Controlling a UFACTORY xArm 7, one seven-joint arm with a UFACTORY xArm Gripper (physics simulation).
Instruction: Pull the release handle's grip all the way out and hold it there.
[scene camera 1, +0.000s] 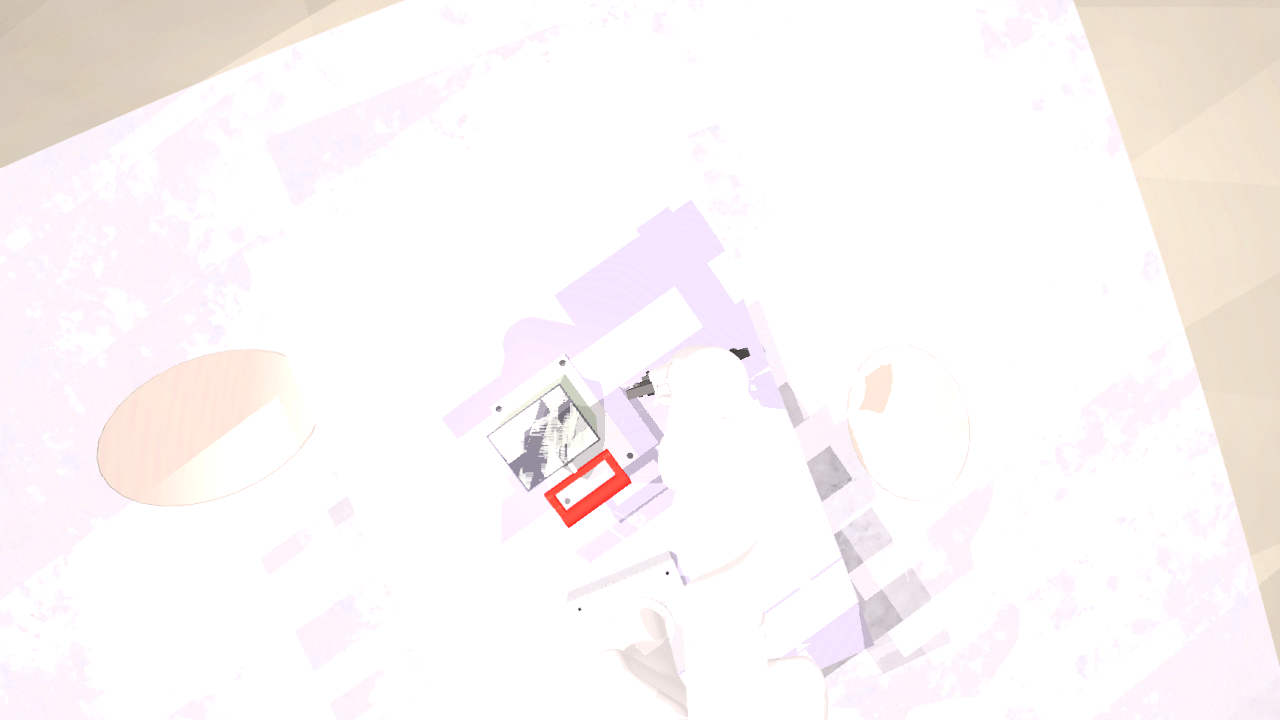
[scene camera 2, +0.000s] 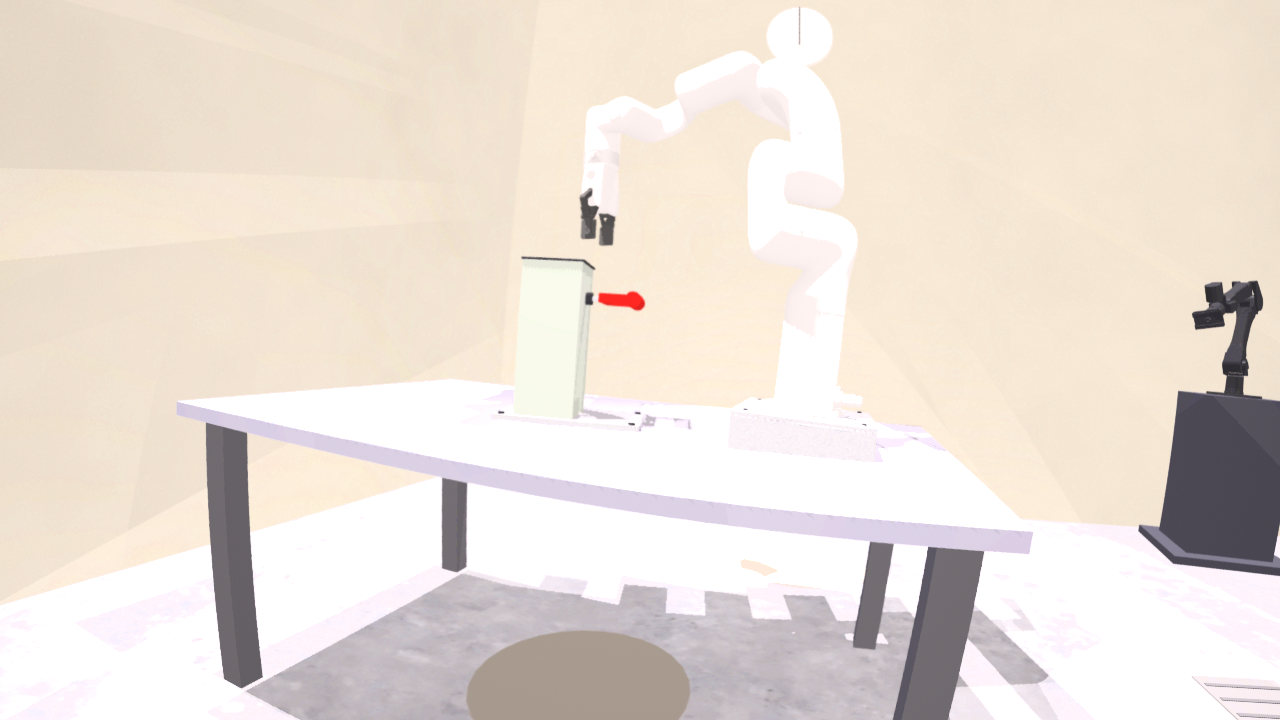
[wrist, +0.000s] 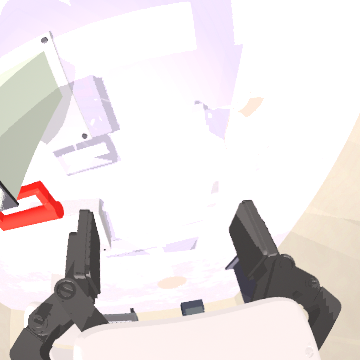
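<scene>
The red release handle (scene camera 1: 595, 498) (scene camera 2: 622, 300) (wrist: 32, 218) is a flat rectangular loop with a thicker grip bar at its outer side. It sticks out level from the upper side of a pale green upright box (scene camera 1: 542, 437) (scene camera 2: 550, 340) (wrist: 30, 100), next to a small dark collar. My gripper (scene camera 1: 691, 371) (scene camera 2: 597, 240) (wrist: 167, 219) is open and empty, fingers pointing down. In scene camera 2 its tips are above the box's top and the handle. In scene camera 1 it is up and right of the handle. In the wrist view the handle lies left of the left finger, not between the fingers.
The box stands on a bolted base plate (scene camera 2: 617, 423) on the white table (scene camera 2: 501, 456). The arm's mounting block (scene camera 2: 801, 434) stands to the right of it. A black robot arm (scene camera 2: 1237, 335) stands on a dark pedestal (scene camera 2: 1217, 474) away from the table.
</scene>
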